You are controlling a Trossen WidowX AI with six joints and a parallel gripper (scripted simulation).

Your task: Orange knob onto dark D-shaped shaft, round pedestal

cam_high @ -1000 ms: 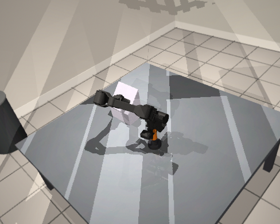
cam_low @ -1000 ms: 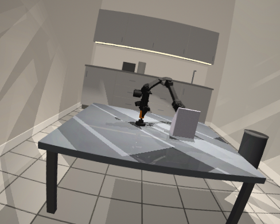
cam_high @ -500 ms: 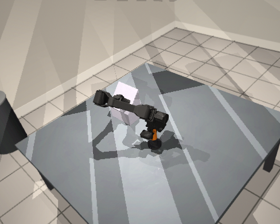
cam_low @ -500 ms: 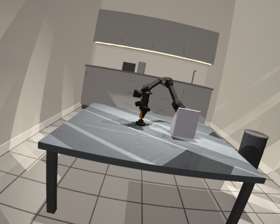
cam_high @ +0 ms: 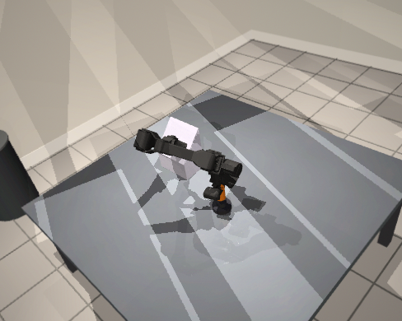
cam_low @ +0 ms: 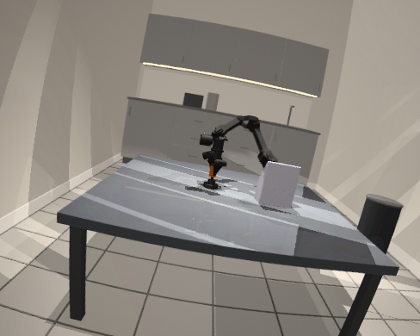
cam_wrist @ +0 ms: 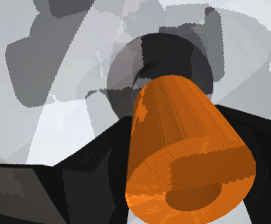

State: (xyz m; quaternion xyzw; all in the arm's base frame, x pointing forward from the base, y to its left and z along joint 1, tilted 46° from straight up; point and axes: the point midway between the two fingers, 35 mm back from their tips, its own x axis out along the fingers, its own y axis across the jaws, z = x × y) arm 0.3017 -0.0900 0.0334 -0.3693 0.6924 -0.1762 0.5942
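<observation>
My gripper tip is now 2 cm below the orange knob. Also, from my gripper tip: round dark pedestal: 4 cm below.
</observation>
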